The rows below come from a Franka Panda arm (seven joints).
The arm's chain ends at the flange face. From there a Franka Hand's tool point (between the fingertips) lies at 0.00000 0.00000 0.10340 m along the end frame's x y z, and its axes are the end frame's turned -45 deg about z.
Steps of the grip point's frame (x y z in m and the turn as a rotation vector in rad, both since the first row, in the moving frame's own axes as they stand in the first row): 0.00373, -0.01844, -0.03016, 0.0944, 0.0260, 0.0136; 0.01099, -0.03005, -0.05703, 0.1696, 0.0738, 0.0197; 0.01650, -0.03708, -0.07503, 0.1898, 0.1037, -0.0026; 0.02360, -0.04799, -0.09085, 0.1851, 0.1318, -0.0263; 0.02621, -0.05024, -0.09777, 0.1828, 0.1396, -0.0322
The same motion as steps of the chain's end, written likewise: -0.00547, -0.00685, -0.02966, 0.0851, -0.0484, 0.0136; -0.00669, -0.01126, -0.05527, 0.1721, -0.0677, 0.0197; -0.00828, -0.01660, -0.07262, 0.2075, -0.0609, -0.0026; -0.01308, -0.02770, -0.08819, 0.2241, -0.0377, -0.0263; -0.01348, -0.03075, -0.09505, 0.2280, -0.0305, -0.0322
